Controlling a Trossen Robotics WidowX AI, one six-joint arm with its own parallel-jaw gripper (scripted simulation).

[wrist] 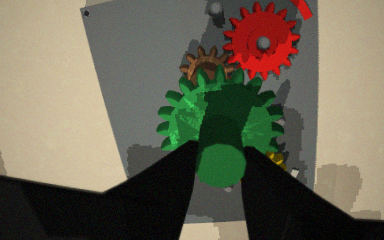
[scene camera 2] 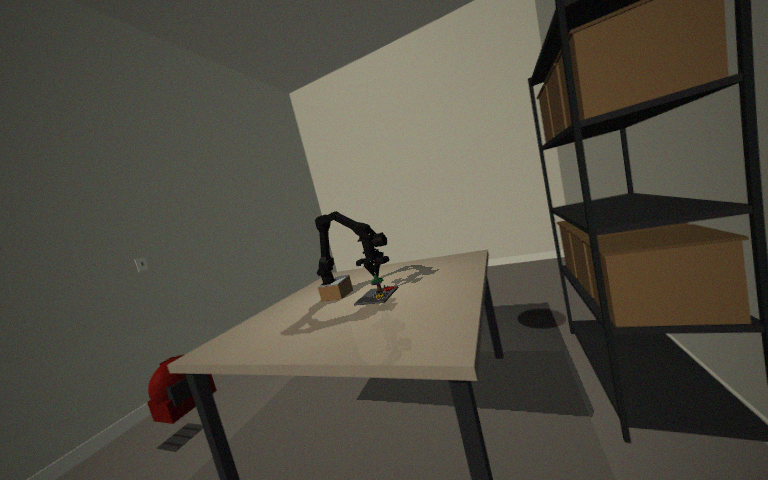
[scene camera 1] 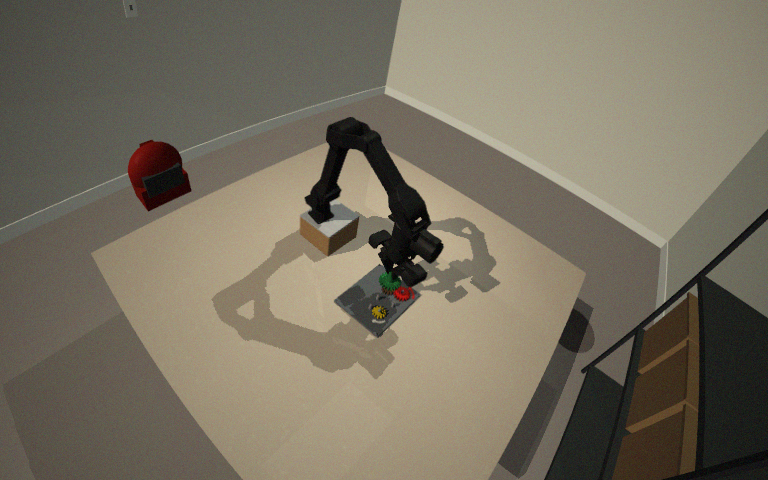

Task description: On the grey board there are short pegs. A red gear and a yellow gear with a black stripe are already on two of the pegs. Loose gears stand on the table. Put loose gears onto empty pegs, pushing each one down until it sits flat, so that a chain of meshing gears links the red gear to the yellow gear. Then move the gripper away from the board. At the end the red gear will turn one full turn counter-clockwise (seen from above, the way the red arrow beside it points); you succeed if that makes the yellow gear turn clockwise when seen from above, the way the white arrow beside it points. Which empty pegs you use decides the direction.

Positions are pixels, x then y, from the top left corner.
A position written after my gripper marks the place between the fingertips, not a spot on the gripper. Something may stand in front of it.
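A green gear (wrist: 224, 115) is here, and my gripper (scene camera 1: 391, 276) is holding it.
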